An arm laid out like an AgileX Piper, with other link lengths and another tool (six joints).
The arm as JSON. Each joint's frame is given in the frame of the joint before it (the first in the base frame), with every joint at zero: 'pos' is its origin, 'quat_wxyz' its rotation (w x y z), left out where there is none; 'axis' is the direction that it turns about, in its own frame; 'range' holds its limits. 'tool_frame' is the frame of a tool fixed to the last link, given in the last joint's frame.
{
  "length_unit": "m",
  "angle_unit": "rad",
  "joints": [
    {
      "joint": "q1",
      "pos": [
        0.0,
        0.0,
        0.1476
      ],
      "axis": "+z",
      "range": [
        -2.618,
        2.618
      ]
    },
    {
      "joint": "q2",
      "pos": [
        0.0,
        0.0,
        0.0
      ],
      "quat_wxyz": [
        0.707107,
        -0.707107,
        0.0,
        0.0
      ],
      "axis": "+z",
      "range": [
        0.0,
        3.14
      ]
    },
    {
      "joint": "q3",
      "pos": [
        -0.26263,
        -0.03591,
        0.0
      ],
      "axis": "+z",
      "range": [
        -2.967,
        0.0
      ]
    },
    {
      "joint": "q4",
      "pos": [
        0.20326,
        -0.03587,
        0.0
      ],
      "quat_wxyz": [
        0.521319,
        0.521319,
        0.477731,
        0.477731
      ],
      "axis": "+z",
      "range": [
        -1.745,
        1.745
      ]
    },
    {
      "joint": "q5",
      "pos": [
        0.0,
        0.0,
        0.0
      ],
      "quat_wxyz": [
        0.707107,
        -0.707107,
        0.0,
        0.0
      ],
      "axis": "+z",
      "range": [
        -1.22,
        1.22
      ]
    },
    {
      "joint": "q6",
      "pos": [
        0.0,
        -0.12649,
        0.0
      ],
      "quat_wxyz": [
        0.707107,
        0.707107,
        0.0,
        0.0
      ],
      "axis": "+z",
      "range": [
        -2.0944,
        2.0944
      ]
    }
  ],
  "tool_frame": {
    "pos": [
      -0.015,
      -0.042,
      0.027
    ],
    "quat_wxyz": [
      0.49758,
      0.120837,
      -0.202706,
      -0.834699
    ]
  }
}
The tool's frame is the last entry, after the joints.
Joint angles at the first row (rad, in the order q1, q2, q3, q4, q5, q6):
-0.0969 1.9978 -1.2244 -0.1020 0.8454 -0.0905
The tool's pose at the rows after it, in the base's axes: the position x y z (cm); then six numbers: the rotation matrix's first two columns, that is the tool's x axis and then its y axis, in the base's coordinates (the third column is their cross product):
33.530, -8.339, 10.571, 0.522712, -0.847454, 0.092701, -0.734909, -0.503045, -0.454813
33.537, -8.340, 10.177, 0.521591, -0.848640, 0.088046, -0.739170, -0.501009, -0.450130
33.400, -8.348, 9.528, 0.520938, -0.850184, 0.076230, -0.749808, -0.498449, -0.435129
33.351, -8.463, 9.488, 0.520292, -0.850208, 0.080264, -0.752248, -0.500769, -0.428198
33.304, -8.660, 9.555, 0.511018, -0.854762, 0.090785, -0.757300, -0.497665, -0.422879
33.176, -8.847, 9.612, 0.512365, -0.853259, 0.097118, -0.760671, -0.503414, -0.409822
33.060, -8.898, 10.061, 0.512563, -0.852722, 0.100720, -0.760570, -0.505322, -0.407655
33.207, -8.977, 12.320, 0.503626, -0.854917, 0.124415, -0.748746, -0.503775, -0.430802
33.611, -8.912, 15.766, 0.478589, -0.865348, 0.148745, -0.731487, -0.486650, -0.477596
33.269, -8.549, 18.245, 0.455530, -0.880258, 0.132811, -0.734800, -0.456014, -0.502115
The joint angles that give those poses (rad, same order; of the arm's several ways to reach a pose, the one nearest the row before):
-0.0968 2.0010 -1.2244 -0.1020 0.8294 -0.0868
-0.0969 2.0129 -1.2244 -0.1020 0.8249 -0.0844
-0.0969 2.0319 -1.2244 -0.1032 0.8270 -0.0809
-0.0969 2.0342 -1.2244 -0.1136 0.8290 -0.0730
-0.0969 2.0342 -1.2244 -0.1299 0.8290 -0.0514
-0.0969 2.0341 -1.2244 -0.1471 0.8377 -0.0415
-0.0969 2.0211 -1.2253 -0.1510 0.8514 -0.0407
-0.0969 1.9660 -1.2497 -0.1500 0.8958 -0.0407
-0.0968 1.8969 -1.3144 -0.1299 0.9717 -0.0407
-0.0968 1.8472 -1.3694 -0.0935 1.0634 -0.0417

